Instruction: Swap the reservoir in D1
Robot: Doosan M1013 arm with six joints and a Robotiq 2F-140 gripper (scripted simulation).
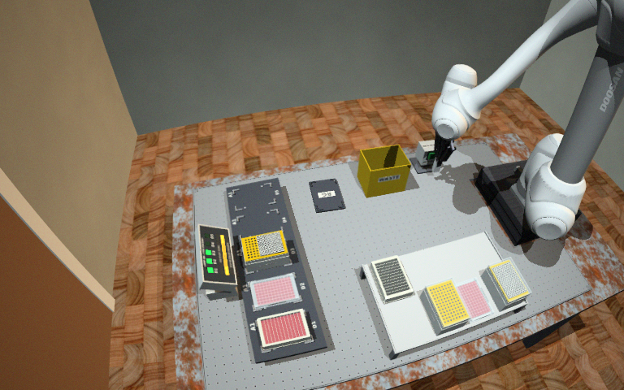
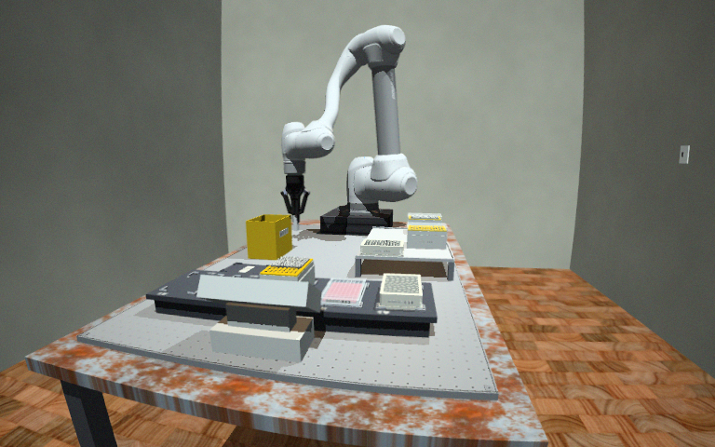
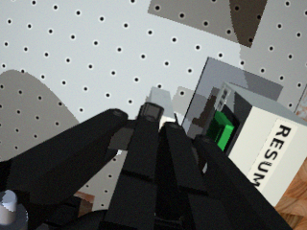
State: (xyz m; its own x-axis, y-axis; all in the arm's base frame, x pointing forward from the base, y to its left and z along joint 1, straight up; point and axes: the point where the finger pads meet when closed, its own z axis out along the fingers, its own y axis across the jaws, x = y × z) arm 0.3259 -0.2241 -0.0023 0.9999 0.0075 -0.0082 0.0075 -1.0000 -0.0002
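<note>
The resume key post is 60 mm to the right of my hand and 10 mm below it. Round my hand: shelf label 180 mm ahead, 310 mm to the left, 80 mm below; waste bin 220 mm ahead, 20 mm to the right, 40 mm below; RG nest 430 mm ahead, 80 mm below.
</note>
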